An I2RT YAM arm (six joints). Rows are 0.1 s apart.
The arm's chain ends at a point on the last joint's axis. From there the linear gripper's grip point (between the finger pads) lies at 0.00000 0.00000 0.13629 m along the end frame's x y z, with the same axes.
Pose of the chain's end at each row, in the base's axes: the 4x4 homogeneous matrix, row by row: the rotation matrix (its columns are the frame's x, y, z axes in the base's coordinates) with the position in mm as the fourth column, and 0 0 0 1 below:
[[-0.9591 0.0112 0.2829 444.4], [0.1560 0.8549 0.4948 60.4], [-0.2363 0.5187 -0.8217 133.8], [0 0 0 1]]
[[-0.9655 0.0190 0.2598 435.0], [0.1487 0.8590 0.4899 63.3], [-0.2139 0.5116 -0.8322 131.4], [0 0 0 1]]
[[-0.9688 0.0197 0.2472 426.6], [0.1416 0.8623 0.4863 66.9], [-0.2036 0.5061 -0.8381 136.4], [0 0 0 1]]
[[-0.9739 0.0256 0.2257 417.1], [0.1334 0.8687 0.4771 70.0], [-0.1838 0.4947 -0.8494 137.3], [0 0 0 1]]
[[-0.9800 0.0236 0.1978 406.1], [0.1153 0.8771 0.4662 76.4], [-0.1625 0.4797 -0.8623 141.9], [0 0 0 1]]
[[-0.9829 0.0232 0.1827 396.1], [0.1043 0.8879 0.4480 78.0], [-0.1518 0.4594 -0.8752 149.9], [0 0 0 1]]
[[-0.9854 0.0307 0.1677 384.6], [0.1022 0.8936 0.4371 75.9], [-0.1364 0.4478 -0.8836 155.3], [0 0 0 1]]
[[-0.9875 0.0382 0.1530 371.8], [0.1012 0.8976 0.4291 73.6], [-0.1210 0.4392 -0.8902 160.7], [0 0 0 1]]
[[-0.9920 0.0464 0.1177 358.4], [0.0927 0.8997 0.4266 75.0], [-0.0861 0.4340 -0.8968 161.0], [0 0 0 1]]
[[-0.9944 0.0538 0.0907 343.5], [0.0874 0.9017 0.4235 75.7], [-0.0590 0.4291 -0.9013 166.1], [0 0 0 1]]
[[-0.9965 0.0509 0.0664 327.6], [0.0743 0.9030 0.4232 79.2], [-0.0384 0.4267 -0.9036 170.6], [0 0 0 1]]
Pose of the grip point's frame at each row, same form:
[[-0.9591 0.0112 0.2829 483.0], [0.1560 0.8549 0.4948 127.8], [-0.2363 0.5187 -0.8217 21.8], [0 0 0 1]]
[[-0.9655 0.0190 0.2598 470.4], [0.1487 0.8590 0.4899 130.1], [-0.2139 0.5116 -0.8322 18.0], [0 0 0 1]]
[[-0.9688 0.0197 0.2472 460.3], [0.1416 0.8623 0.4863 133.2], [-0.2036 0.5061 -0.8381 22.2], [0 0 0 1]]
[[-0.9739 0.0256 0.2257 447.9], [0.1334 0.8687 0.4771 135.0], [-0.1838 0.4947 -0.8494 21.5], [0 0 0 1]]
[[-0.9800 0.0236 0.1978 433.1], [0.1153 0.8771 0.4662 139.9], [-0.1625 0.4797 -0.8623 24.4], [0 0 0 1]]
[[-0.9829 0.0232 0.1827 421.0], [0.1043 0.8879 0.4480 139.1], [-0.1518 0.4594 -0.8752 30.6], [0 0 0 1]]
[[-0.9854 0.0307 0.1677 407.5], [0.1022 0.8936 0.4371 135.5], [-0.1364 0.4478 -0.8836 34.9], [0 0 0 1]]
[[-0.9875 0.0382 0.1530 392.7], [0.1012 0.8976 0.4291 132.1], [-0.1210 0.4392 -0.8902 39.4], [0 0 0 1]]
[[-0.9920 0.0464 0.1177 374.4], [0.0927 0.8997 0.4266 133.1], [-0.0861 0.4340 -0.8968 38.8], [0 0 0 1]]
[[-0.9944 0.0538 0.0907 355.9], [0.0874 0.9017 0.4235 133.4], [-0.0590 0.4291 -0.9013 43.3], [0 0 0 1]]
[[-0.9965 0.0509 0.0664 336.6], [0.0743 0.9030 0.4232 136.9], [-0.0384 0.4267 -0.9036 47.4], [0 0 0 1]]

